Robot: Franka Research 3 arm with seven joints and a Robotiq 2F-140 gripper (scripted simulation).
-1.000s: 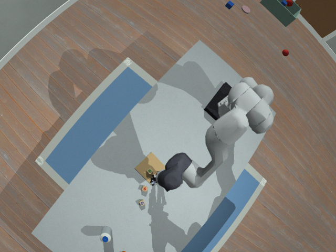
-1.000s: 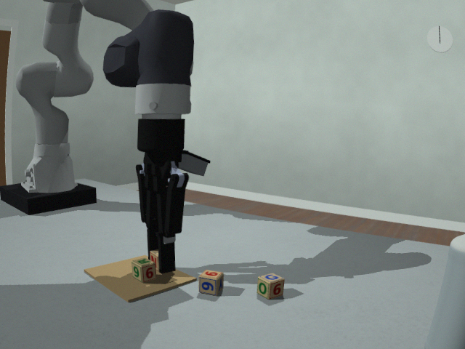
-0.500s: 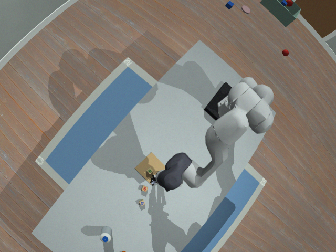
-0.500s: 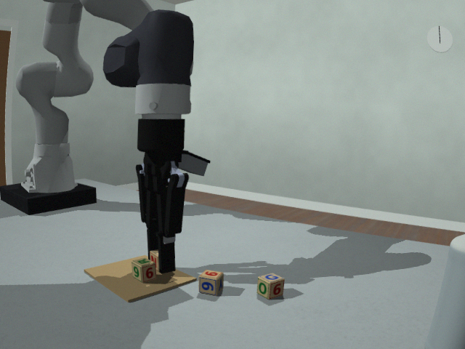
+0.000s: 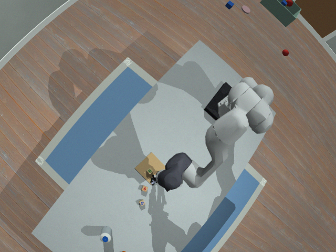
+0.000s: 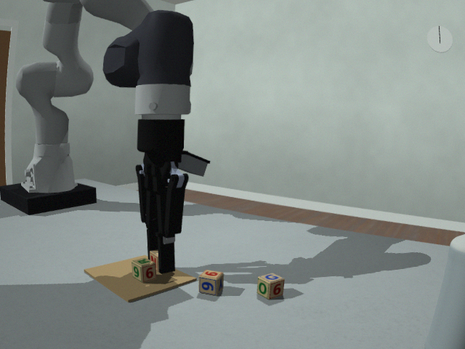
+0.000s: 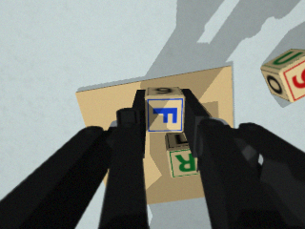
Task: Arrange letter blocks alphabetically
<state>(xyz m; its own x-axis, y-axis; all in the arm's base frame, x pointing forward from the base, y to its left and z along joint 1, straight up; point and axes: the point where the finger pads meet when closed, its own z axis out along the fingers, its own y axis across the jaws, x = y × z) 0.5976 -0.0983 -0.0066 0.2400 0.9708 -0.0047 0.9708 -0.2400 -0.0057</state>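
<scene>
The block is 2 cm below my hand. From my hand the other things lie so: tan mat (5 cm to the right, 4 cm below, 1 cm behind).
</scene>
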